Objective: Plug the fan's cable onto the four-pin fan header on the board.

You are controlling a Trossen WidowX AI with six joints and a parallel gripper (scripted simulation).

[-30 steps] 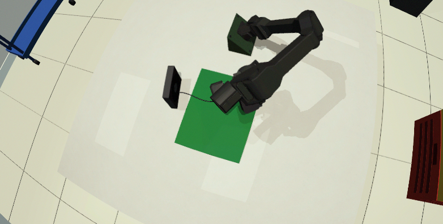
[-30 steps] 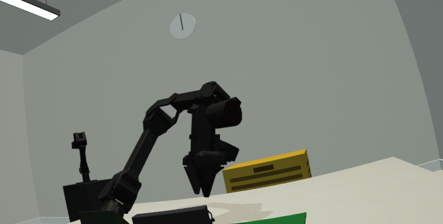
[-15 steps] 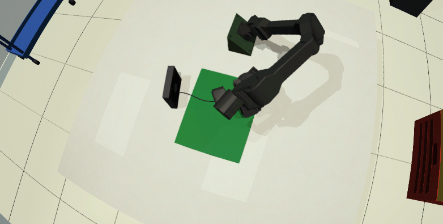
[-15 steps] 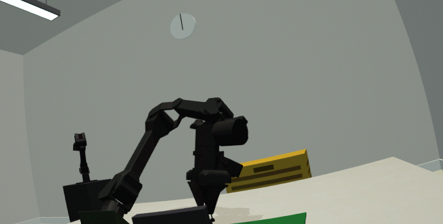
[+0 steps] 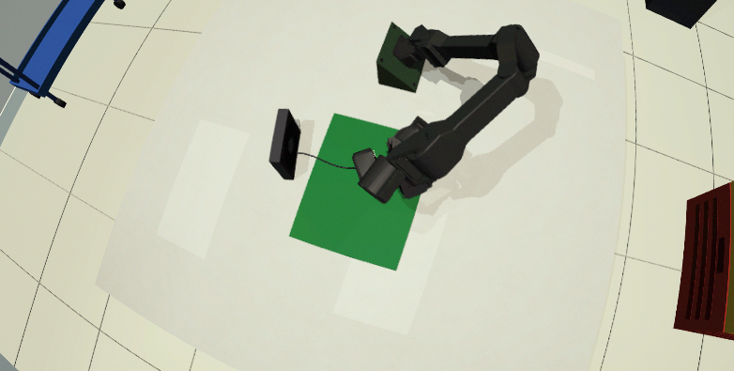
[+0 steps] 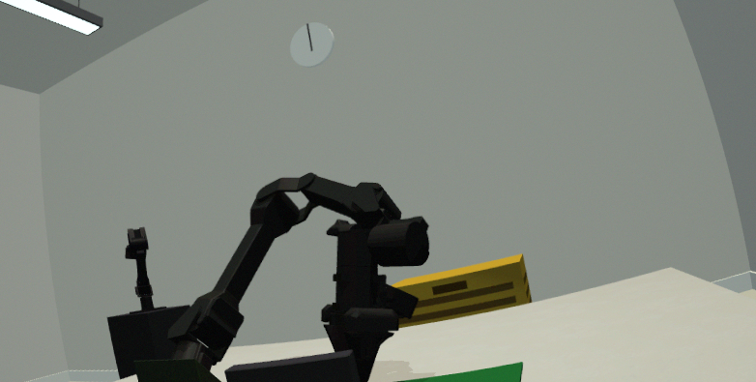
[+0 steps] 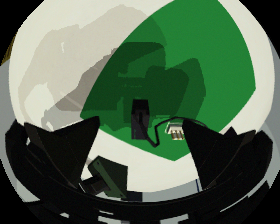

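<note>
My gripper tip is 20 mm above the black plug, 10 mm to the left of it and 10 mm past it. The rest, counted from my gripper tip: black fan (230 mm to the right, 50 mm ahead, 20 mm above); then green board (70 mm ahead, 60 mm to the right, 50 mm below); then four-pin fan header (70 mm to the right, 40 mm below, 10 mm ahead).
</note>
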